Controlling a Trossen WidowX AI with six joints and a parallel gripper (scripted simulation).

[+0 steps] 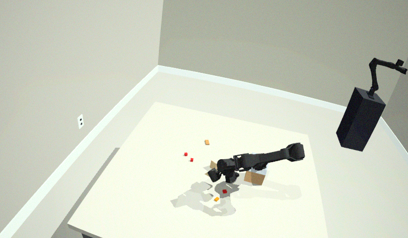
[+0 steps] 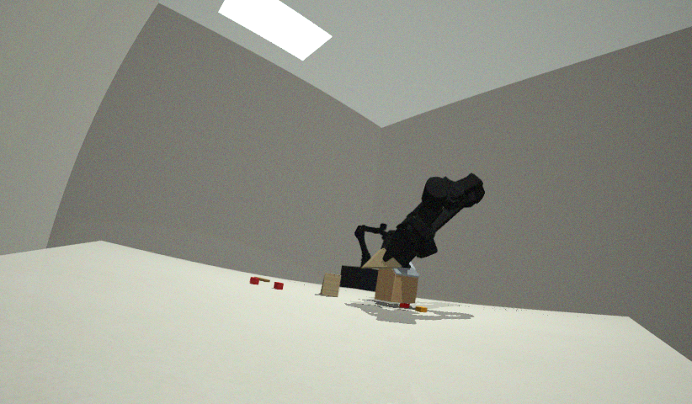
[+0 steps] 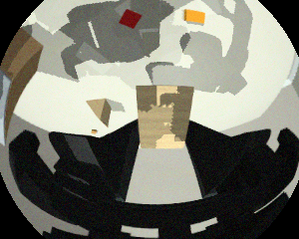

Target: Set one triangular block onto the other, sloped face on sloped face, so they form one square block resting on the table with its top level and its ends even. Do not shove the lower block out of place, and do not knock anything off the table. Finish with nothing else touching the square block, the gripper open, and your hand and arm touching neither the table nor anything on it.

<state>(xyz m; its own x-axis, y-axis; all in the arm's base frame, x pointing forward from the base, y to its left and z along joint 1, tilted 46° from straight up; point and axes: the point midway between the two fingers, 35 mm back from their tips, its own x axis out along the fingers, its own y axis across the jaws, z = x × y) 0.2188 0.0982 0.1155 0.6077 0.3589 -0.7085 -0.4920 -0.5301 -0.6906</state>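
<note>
My gripper tip is now 10 cm above the red cube, 9 cm past it and 2 cm to the right of it. Round my gripper tip: orange cube: 10 cm below, 9 cm to the left, 5 cm behind; triangular wooden block: 1 cm above.
</note>
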